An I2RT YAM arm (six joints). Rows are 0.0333 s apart.
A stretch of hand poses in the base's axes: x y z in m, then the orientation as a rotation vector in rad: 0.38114, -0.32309, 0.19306, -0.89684, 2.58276, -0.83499; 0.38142, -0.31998, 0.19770, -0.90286, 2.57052, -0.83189; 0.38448, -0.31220, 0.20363, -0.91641, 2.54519, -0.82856; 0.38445, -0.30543, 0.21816, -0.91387, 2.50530, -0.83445; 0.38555, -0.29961, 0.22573, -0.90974, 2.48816, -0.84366; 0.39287, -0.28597, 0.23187, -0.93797, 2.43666, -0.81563; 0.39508, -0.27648, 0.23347, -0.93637, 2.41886, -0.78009; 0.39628, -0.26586, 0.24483, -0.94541, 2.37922, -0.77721
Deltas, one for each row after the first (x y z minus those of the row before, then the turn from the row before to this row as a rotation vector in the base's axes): 0.00028, 0.00311, 0.00464, 0.00172, -0.00752, 0.00933; 0.00306, 0.00778, 0.00593, 0.00112, -0.01488, 0.01944; -0.00003, 0.00677, 0.01453, -0.00148, -0.03418, 0.01586; 0.00110, 0.00582, 0.00757, -0.00482, -0.01602, 0.00385; 0.00732, 0.01364, 0.00614, 0.01585, -0.02919, 0.04517; 0.00221, 0.00949, 0.00160, 0.02671, -0.01475, 0.01531; 0.00120, 0.01062, 0.01136, 0.00193, -0.02850, 0.02394
